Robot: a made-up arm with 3 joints. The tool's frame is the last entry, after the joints. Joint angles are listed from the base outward. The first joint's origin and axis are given. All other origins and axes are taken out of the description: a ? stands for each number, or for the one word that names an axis. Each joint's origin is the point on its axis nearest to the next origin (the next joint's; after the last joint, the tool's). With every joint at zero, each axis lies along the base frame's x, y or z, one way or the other. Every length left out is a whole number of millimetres.
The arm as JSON. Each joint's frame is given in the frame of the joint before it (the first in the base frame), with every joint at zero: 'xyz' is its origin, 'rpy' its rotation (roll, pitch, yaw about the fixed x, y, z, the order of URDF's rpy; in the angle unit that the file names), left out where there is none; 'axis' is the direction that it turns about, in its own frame. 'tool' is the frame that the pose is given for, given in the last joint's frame.
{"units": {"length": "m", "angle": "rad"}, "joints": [
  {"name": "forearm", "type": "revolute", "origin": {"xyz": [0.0, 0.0, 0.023]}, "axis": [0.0, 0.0, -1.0]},
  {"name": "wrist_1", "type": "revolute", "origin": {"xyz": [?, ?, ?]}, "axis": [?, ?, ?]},
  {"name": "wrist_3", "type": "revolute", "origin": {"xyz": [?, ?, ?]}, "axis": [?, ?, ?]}
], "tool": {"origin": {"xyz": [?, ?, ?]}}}
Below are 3 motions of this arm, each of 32 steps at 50 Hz.
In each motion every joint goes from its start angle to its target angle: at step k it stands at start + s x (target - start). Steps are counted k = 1, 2, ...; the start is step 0. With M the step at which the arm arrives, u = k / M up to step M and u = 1 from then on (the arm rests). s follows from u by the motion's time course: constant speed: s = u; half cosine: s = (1 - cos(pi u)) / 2; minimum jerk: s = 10 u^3 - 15 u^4 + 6 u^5.
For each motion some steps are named. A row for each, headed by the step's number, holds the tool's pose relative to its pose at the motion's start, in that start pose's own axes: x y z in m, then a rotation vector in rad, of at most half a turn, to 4 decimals.
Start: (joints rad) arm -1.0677 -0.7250 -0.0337
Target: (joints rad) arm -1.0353 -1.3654 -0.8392
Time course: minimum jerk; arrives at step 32
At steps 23, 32:
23: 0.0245 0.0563 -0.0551 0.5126 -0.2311 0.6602
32: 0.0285 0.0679 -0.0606 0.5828 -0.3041 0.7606

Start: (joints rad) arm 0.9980 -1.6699 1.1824
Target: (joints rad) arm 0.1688 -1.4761 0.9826
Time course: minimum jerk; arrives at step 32
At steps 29, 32:
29: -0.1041 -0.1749 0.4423 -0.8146 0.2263 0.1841
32: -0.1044 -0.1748 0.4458 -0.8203 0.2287 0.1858

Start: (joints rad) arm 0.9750 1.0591 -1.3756
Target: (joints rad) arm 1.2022 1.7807 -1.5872
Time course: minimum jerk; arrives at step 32
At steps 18, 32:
18: 0.0196 -0.0476 0.0872 0.0766 0.4577 0.0877
32: 0.0419 -0.0847 0.1382 0.1647 0.7369 0.1666

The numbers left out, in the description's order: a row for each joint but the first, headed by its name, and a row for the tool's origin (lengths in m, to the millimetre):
wrist_1: xyz -0.369 0.398 0.0, axis -1.0 0.0 0.0
wrist_3: xyz 0.0 -0.096 -0.056, axis 0.0 0.0 -1.0
tool: xyz 0.0 -0.017 0.0

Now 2 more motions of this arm.
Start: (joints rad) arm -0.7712 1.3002 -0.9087
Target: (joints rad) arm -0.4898 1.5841 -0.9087
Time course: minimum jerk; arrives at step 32
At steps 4, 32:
4: 0.0010 -0.0010 0.0020 0.0006 0.0063 -0.0012
32: 0.0762 -0.0793 0.1142 0.0475 0.3946 -0.0362

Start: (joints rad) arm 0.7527 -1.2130 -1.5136
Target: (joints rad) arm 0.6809 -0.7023 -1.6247
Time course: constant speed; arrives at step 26
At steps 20, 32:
20: -0.0208 0.0189 0.0596 0.0416 0.3936 0.1136
32: -0.0239 0.0237 0.0781 0.0586 0.5110 0.1504

